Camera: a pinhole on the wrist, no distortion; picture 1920 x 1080 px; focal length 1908.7 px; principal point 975.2 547.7 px. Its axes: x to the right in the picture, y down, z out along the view. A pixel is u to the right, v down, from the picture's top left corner.
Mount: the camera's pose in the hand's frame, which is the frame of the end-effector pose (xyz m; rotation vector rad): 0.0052 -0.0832 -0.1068 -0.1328 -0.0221 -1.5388
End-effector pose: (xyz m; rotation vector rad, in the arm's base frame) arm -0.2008 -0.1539 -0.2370 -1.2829 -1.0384 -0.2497
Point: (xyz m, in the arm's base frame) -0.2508 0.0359 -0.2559
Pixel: 398 587
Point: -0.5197 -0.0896 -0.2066
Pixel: outside the picture
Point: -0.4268 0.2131 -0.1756
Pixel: 1132 605
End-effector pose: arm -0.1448 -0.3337 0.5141 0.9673 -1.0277 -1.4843
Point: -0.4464 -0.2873 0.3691
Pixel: outside the picture
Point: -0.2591 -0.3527 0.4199
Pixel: 1582 755
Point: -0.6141 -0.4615 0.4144
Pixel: outside the picture
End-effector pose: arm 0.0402 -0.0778 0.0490 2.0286 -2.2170 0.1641
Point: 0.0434 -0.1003 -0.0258
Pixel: 387 474
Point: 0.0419 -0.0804 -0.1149
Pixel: 596 213
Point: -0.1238 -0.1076 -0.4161
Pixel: 382 303
